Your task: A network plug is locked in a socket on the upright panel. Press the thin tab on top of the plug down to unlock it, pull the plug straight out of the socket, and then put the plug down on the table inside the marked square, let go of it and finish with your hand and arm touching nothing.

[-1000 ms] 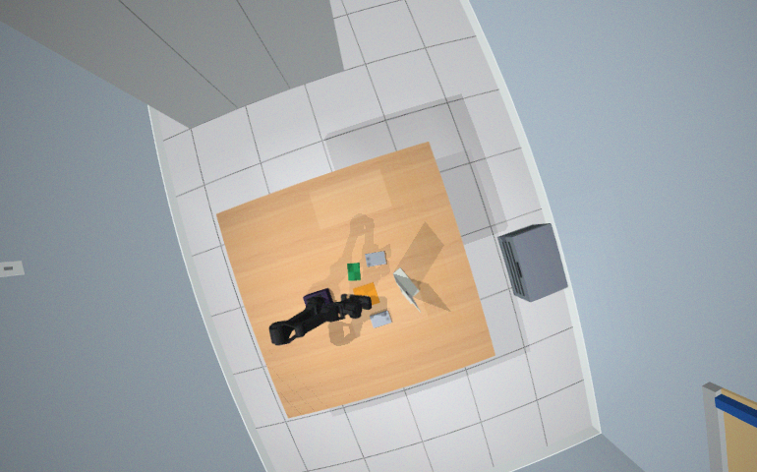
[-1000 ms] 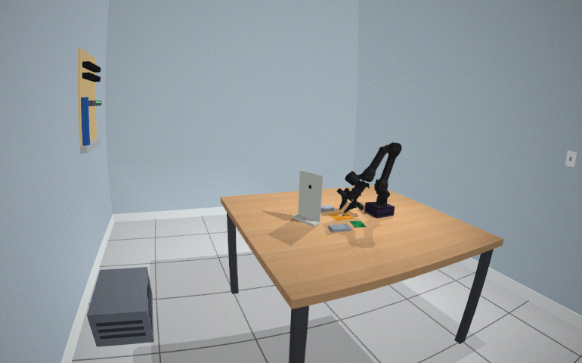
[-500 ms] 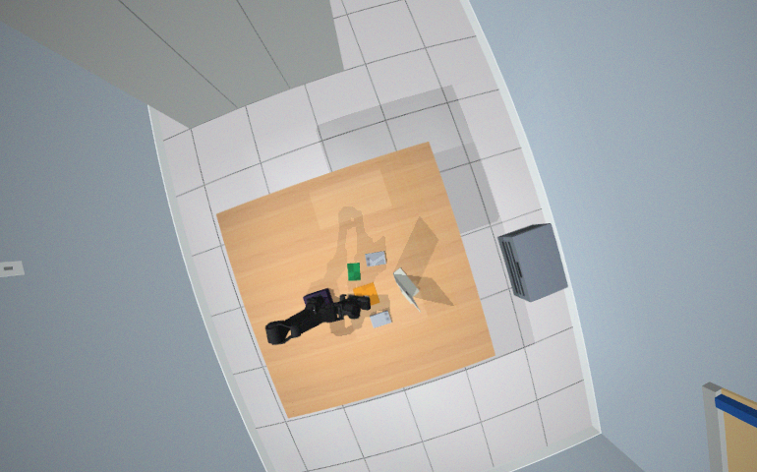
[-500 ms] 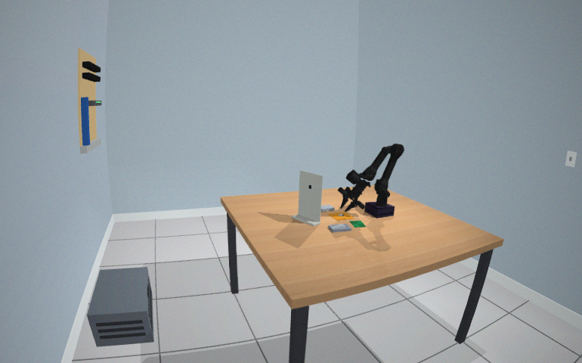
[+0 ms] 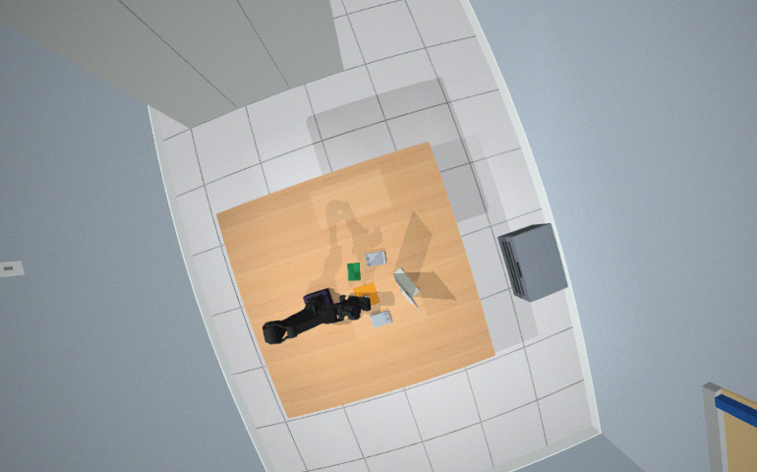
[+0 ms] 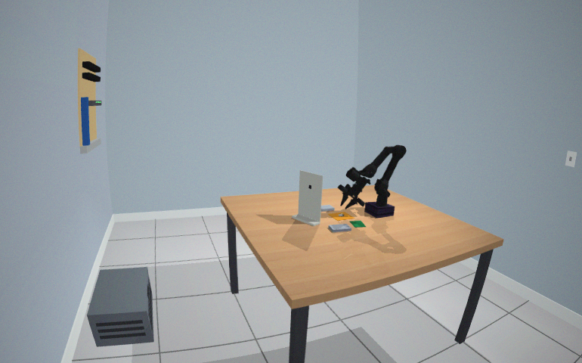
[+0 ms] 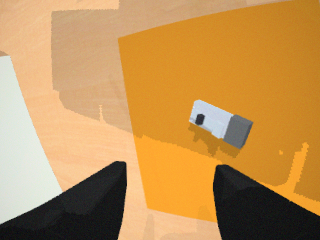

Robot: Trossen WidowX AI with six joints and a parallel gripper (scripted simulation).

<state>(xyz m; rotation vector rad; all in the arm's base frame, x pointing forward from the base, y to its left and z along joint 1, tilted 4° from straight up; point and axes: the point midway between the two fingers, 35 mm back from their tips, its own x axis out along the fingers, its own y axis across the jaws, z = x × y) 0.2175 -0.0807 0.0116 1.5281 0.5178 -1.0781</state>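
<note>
Now: gripper tip 10 mm to the left of the grey network plug and 50 mm above it. The rest, counted from my gripper tip: orange marked square 50 mm below; then green square 150 mm to the left, 50 mm below; then upright white panel 220 mm ahead, 30 mm to the right, 70 mm above.
</note>
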